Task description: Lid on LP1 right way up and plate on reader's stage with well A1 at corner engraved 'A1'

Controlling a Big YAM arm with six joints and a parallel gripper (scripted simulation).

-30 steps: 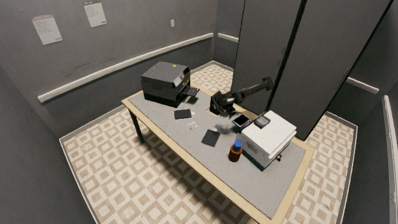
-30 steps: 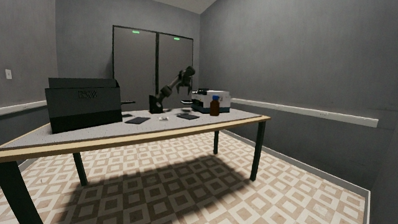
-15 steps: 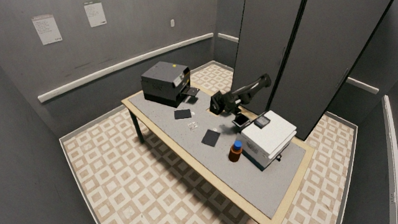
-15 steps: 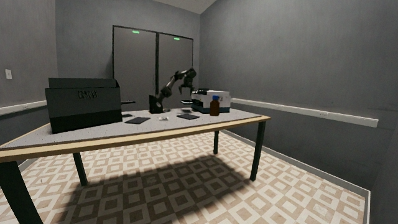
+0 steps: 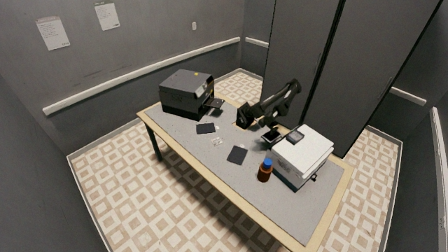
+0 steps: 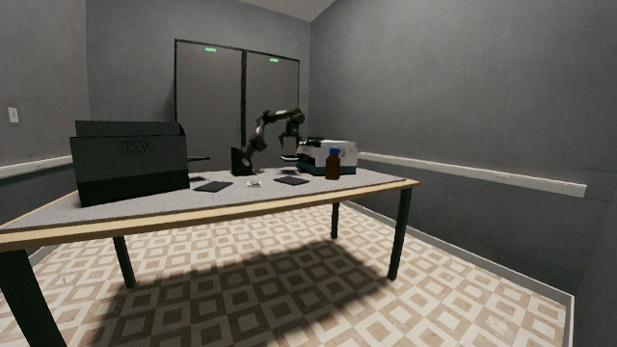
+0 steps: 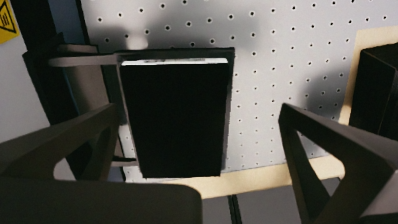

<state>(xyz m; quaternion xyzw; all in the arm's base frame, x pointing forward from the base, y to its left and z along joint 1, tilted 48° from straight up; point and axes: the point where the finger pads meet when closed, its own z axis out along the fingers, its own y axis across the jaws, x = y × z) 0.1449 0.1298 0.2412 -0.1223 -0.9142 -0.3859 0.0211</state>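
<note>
The dark lid is 7 cm below my hand, 5 cm behind it and 3 cm to the left of it. The rest, counted from my hand: dark flat pad: 21 cm ahead, 17 cm below, 10 cm to the right; white multi-well plate: 7 cm below, 5 cm behind, 3 cm to the left; brown capped bottle: 26 cm ahead, 15 cm to the left, 6 cm below.
</note>
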